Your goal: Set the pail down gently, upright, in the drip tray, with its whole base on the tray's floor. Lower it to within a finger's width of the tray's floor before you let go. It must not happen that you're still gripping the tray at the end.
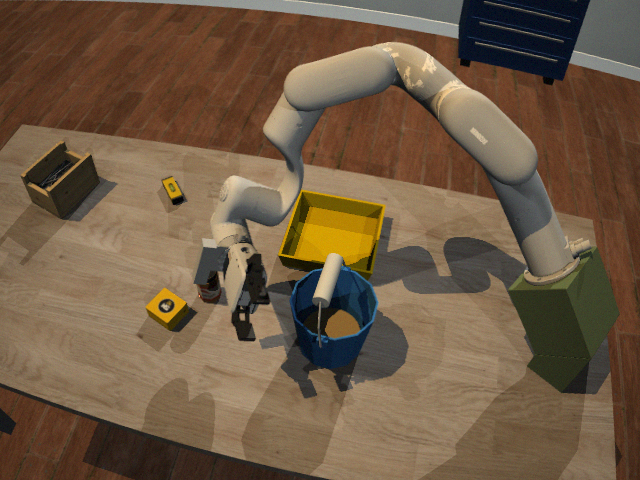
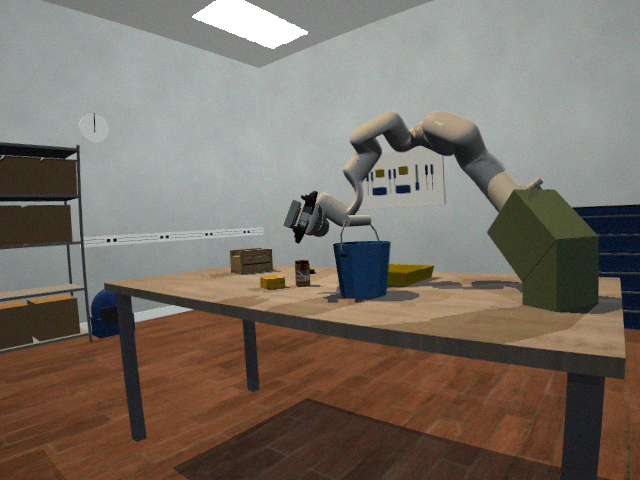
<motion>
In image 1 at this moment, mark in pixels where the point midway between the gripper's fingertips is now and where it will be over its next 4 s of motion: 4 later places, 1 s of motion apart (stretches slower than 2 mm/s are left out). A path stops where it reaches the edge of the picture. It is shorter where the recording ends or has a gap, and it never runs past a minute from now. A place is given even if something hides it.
My gripper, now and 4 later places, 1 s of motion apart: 254,322; 279,302; 308,276; 330,256; 329,271
</motion>
